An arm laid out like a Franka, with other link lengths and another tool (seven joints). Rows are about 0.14 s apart.
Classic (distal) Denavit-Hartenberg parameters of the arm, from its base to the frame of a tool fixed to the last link. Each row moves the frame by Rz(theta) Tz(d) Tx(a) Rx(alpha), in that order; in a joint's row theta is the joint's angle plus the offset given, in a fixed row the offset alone. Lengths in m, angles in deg.
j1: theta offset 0; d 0.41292; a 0; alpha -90
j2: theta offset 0; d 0; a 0; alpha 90
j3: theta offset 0; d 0.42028; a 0.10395; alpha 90
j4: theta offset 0; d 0; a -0.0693; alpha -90
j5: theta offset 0; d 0.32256; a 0; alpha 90
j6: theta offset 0; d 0; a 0.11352; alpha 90
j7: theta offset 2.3; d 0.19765; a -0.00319; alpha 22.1
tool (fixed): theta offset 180; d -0.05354; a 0; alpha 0
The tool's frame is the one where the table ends.
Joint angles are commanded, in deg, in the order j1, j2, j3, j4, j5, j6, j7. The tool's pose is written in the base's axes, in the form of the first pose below.
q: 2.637, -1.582, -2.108, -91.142, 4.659, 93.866, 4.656
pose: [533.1 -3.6 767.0 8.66 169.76 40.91]
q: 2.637, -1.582, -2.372, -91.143, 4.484, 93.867, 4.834
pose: [533.0 -6.5 767.0 9.30 169.69 40.63]
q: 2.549, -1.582, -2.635, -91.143, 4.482, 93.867, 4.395
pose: [533.1 -9.8 767.0 9.16 169.69 40.59]
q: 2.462, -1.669, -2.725, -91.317, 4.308, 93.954, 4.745
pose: [532.5 -11.9 766.7 9.94 169.61 40.32]
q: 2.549, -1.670, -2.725, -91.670, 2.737, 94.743, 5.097
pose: [533.8 -15.0 765.9 10.13 169.57 37.93]
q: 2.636, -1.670, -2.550, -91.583, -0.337, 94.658, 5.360
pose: [533.7 -20.0 767.3 9.88 170.37 33.36]
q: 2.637, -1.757, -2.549, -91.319, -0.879, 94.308, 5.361
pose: [532.6 -21.3 769.6 9.84 170.50 32.56]
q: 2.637, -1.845, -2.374, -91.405, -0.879, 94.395, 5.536
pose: [532.2 -19.7 769.9 9.81 170.41 32.57]
